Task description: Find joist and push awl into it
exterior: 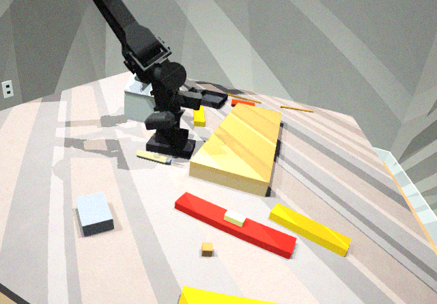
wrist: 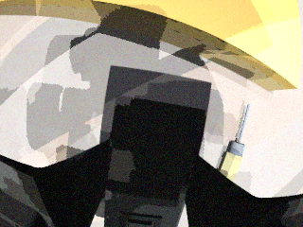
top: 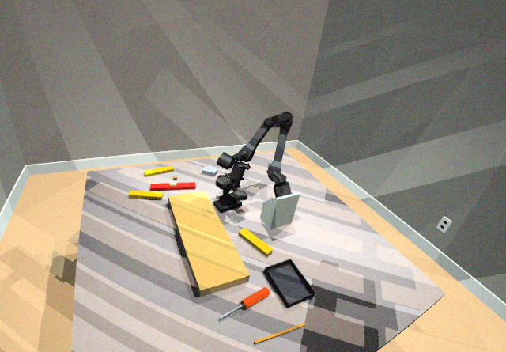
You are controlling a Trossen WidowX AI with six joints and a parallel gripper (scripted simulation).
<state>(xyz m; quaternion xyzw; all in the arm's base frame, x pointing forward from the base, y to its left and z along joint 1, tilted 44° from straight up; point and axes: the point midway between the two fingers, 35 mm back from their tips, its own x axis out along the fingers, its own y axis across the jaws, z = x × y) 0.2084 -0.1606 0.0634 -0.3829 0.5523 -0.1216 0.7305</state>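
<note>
Now: gripper tip 10 mm short of the awl, 70 mm to the left of it and 20 mm above it. Also, from my gripper tip: stud finder (20 mm behind, 10 mm to the right, 20 mm above); red level (230 mm ahead, 200 mm to the right, 10 mm below); grey-blue block (10 mm ahead, 310 mm to the right, 10 mm below).
</note>
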